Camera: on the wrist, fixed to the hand. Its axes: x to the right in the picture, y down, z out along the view.
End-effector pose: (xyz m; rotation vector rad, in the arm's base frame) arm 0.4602 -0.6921 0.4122 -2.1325 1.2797 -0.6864
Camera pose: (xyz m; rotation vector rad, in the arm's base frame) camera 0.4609 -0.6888 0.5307 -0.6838 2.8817 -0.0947
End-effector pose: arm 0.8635 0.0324 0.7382 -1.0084 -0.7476 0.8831
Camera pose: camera 0.9632 -0.0094 0.7869 -2.1916 0.3584 1.6704
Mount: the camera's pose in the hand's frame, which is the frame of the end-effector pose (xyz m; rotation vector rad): 0.0141 -0.0828 -0.0837 -0.5066 0.4327 1.5142
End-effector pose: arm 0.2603 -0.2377 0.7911 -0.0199 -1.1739 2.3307
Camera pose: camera 0.3053 -0.1288 0.8042 1.3728 1.1363 -1.7372
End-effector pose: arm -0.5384 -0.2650 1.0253 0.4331 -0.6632 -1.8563
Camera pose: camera -0.5554 -0.2752 0.9084 -0.0697 -0.0657 -0.3945
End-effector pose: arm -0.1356 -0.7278 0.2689 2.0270 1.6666 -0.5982
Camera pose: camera -0.2104 -0.6531 0.3226 2.3225 0.0152 0.7293
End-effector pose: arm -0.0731 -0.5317 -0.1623 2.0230 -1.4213 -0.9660
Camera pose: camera 0.0441 -0.5174 -0.1730 0.3705 -1.6332 -0.1158
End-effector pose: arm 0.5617 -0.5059 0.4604 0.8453 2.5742 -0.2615
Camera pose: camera 0.4742 -0.5395 0.5330 2.3719 1.4317 1.0190
